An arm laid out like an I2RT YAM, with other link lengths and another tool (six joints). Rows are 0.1 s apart.
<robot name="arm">
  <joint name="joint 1" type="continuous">
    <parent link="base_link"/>
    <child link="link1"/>
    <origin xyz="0 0 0.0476" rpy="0 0 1.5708"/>
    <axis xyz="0 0 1"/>
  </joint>
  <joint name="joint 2" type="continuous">
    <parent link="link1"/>
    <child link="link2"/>
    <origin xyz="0.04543 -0.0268 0.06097" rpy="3.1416 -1.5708 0"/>
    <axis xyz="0 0 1"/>
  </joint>
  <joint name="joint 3" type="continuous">
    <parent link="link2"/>
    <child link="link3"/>
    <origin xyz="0 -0.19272 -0.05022" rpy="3.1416 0 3.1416"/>
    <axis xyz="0 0 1"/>
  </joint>
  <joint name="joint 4" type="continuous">
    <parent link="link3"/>
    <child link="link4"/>
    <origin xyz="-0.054 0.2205 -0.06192"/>
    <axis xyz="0 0 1"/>
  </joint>
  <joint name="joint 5" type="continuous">
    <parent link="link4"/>
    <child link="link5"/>
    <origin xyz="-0.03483 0.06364 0.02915" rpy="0 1.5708 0"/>
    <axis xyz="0 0 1"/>
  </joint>
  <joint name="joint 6" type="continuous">
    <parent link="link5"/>
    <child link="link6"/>
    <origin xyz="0 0.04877 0.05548" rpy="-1.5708 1.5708 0"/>
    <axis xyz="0 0 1"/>
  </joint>
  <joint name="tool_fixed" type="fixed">
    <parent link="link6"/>
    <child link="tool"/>
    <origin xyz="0.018 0.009 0.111" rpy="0 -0.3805 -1.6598"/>
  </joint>
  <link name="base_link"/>
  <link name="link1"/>
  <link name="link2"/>
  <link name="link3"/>
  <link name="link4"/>
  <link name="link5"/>
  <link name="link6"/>
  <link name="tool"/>
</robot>
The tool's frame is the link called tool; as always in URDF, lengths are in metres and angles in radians. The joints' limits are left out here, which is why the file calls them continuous.
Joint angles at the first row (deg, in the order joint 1, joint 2, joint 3, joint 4, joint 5, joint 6):
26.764, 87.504, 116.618, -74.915, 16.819, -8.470
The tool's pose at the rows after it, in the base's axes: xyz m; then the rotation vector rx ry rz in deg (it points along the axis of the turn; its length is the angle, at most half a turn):
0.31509, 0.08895, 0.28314, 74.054, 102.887, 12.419
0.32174, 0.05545, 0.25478, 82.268, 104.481, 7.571
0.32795, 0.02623, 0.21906, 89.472, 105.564, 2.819
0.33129, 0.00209, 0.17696, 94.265, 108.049, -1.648
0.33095, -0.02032, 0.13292, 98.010, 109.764, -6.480
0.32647, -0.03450, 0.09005, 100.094, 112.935, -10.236
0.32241, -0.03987, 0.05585, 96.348, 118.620, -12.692
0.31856, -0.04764, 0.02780, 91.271, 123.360, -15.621
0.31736, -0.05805, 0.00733, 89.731, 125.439, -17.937
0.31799, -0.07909, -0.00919, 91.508, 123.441, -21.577
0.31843, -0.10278, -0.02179, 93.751, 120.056, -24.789
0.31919, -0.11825, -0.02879, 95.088, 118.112, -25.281
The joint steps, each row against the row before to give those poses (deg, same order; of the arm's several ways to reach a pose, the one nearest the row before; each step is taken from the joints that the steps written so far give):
-9.157, 0.371, -0.658, -3.496, -5.223, 0.831
-8.155, 0.942, -3.603, -0.942, -4.526, -0.067
-6.644, 0.939, -6.405, 2.056, -2.950, -0.349
-5.441, 1.572, -7.478, 3.586, -2.338, -2.031
-4.241, 2.056, -7.689, 4.914, -0.547, -1.793
-3.016, 2.907, -6.494, 4.702, -0.656, -2.404
-1.378, 3.061, -4.545, 4.195, 0.044, -5.575
-1.180, 3.169, -3.125, 3.869, 1.355, -5.792
-1.552, 3.539, -0.833, 2.667, 0.983, -2.972
-2.514, 3.498, 0.002, 3.125, 2.164, -0.372
-2.862, 2.755, -0.001, 3.412, 2.120, -0.021
-2.361, 1.507, -0.001, 2.426, 0.219, -0.831

